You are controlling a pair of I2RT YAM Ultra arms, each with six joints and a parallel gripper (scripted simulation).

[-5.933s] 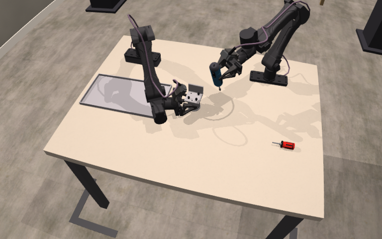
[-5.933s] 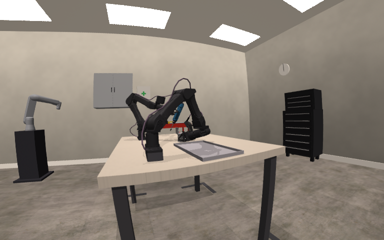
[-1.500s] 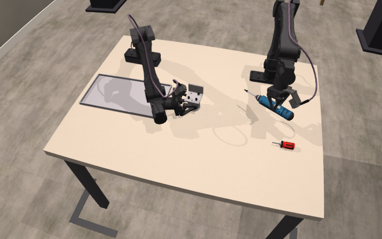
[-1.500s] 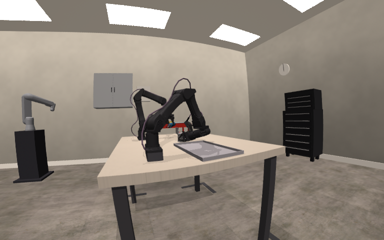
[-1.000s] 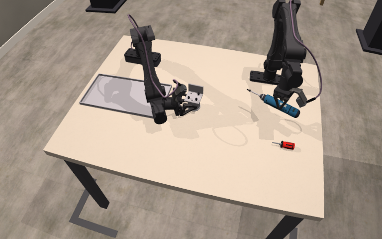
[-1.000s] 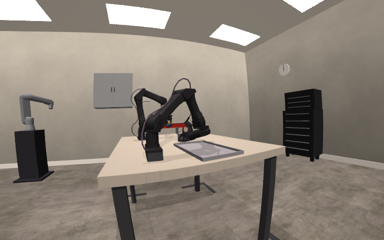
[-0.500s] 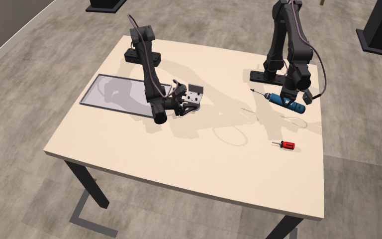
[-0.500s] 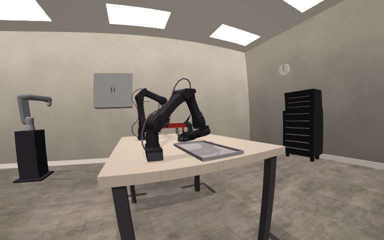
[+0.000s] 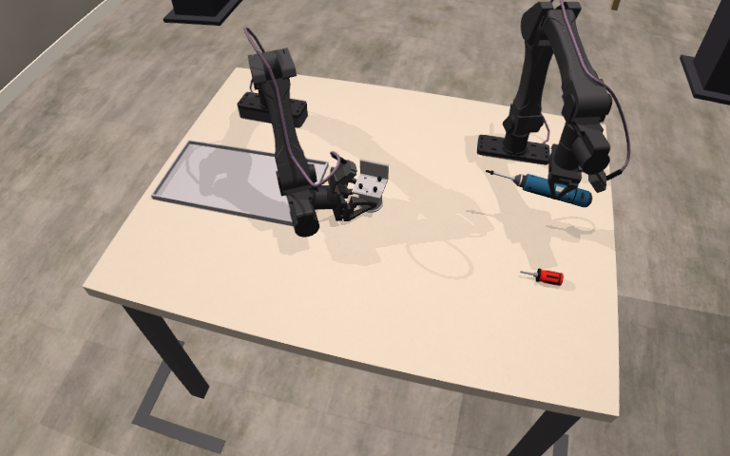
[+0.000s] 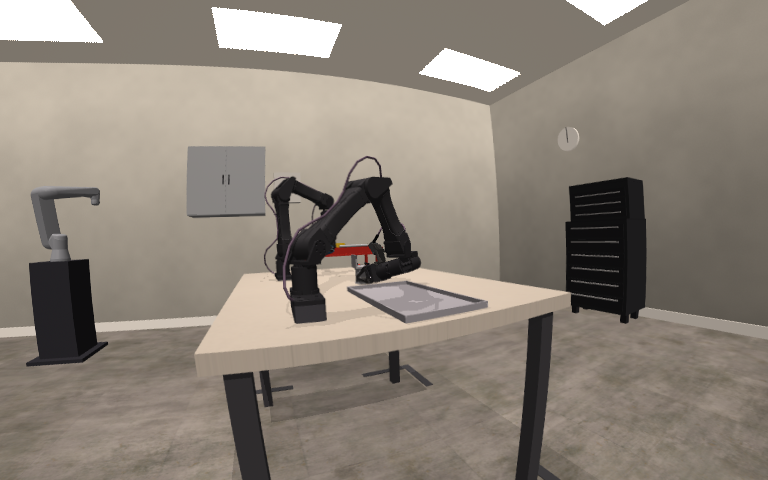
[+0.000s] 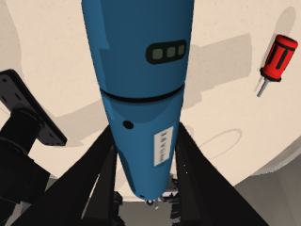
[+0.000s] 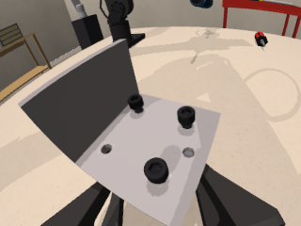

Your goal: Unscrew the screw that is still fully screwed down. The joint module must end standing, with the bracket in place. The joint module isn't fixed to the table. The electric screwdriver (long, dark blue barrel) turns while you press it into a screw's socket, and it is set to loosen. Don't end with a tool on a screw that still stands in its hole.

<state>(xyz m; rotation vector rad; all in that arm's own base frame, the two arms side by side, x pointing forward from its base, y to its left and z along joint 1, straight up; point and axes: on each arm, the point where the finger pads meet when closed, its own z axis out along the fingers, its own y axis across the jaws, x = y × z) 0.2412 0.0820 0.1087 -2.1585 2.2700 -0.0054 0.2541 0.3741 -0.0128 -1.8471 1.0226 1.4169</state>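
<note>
The grey L-shaped bracket lies 50 mm above my right hand. Round my right hand: shallow grey tray (350 mm to the right, 20 mm below); small red-handled screwdriver (140 mm ahead, 430 mm to the left, 10 mm below).
</note>
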